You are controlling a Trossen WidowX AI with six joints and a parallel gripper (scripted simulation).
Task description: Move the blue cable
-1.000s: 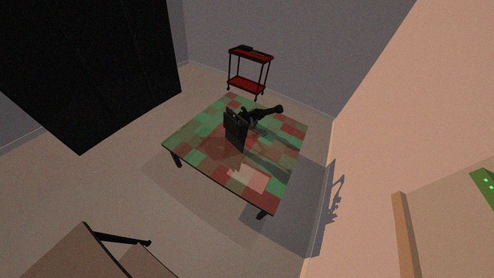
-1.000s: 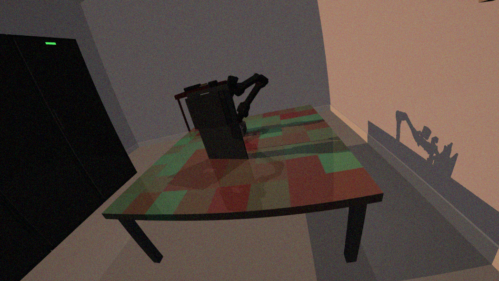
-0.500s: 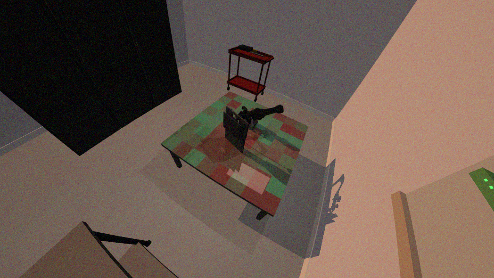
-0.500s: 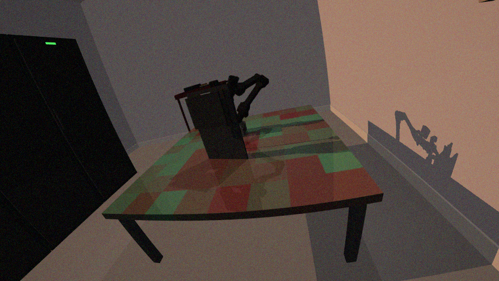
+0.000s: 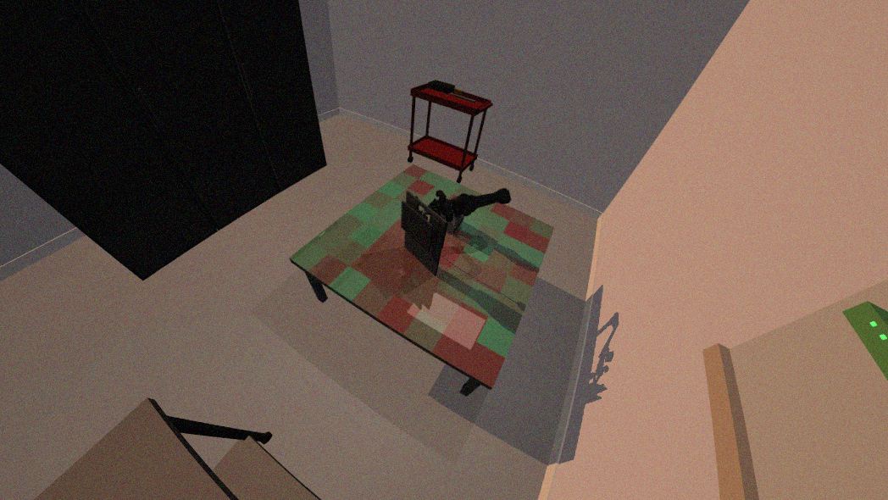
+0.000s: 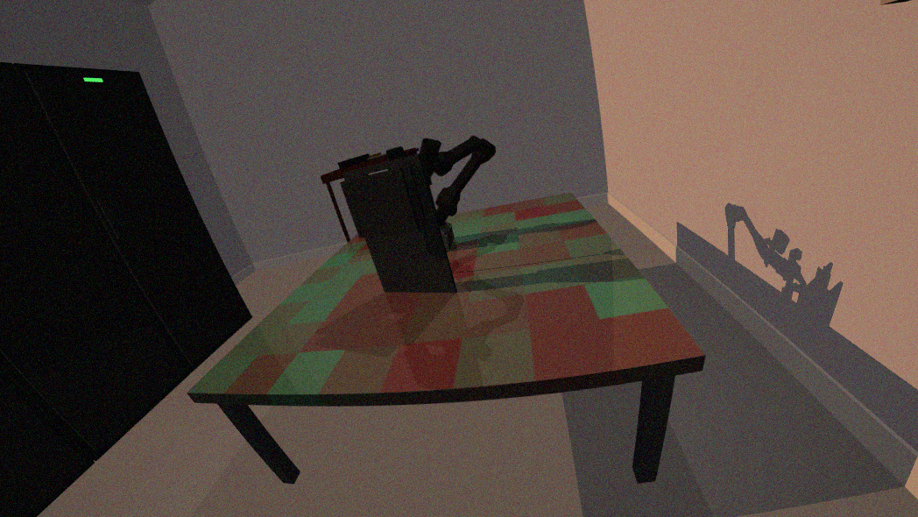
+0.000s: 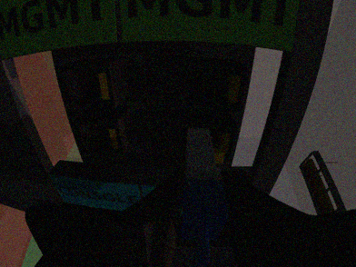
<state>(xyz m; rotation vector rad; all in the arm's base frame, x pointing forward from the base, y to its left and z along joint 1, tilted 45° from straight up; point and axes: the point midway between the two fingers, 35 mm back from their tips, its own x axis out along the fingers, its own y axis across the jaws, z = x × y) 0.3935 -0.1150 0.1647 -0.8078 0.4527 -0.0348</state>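
Right now my gripper tip is 60 mm short of the dark server rack, 10 mm to the right of it and 40 mm above it. From my gripper tip the other things lie so: cable plug right at my gripper tip.
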